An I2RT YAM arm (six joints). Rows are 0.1 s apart.
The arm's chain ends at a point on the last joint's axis. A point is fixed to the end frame.
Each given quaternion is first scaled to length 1.
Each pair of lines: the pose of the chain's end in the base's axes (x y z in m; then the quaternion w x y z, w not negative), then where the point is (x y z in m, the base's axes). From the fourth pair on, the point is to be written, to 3 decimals.
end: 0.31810 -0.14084 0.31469 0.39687 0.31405 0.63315 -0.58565
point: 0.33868 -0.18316 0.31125
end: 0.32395 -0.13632 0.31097 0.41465 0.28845 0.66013 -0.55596
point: 0.34835 -0.17636 0.30575
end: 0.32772 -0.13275 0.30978 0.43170 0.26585 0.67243 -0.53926
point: 0.35483 -0.17096 0.30419
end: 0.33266 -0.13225 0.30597 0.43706 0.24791 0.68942 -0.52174
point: 0.362 -0.169 0.299
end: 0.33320 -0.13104 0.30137 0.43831 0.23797 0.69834 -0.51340
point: 0.363 -0.167 0.294
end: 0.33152 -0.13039 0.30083 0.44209 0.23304 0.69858 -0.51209
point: 0.362 -0.166 0.293
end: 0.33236 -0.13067 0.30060 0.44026 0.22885 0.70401 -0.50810
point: 0.363 -0.166 0.292
